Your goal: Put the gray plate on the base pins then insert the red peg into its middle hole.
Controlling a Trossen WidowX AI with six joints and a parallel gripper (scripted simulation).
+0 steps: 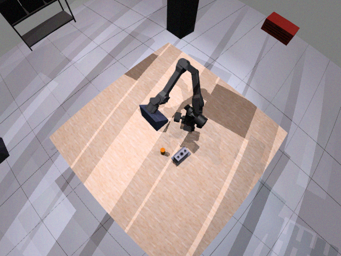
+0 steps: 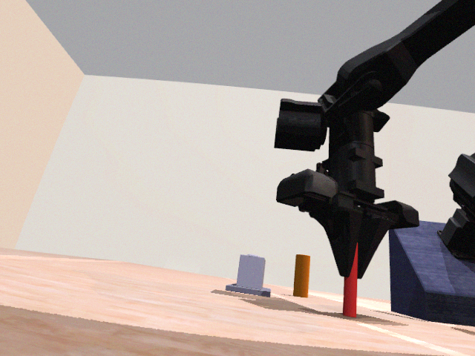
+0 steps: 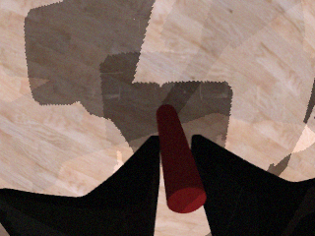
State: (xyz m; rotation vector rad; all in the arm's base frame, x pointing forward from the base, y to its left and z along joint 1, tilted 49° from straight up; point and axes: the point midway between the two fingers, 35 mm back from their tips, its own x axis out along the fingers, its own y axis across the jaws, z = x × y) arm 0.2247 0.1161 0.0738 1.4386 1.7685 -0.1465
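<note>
My gripper tip is 17 cm to the left of the gray plate, 12 cm short of it and 1 cm below it. The rest, counted from my gripper tip: orange cylinder: 25 cm to the right, 2 cm ahead; then red peg: right at my gripper tip; then dark base: 17 cm to the right, 12 cm ahead, 3 cm below.
</note>
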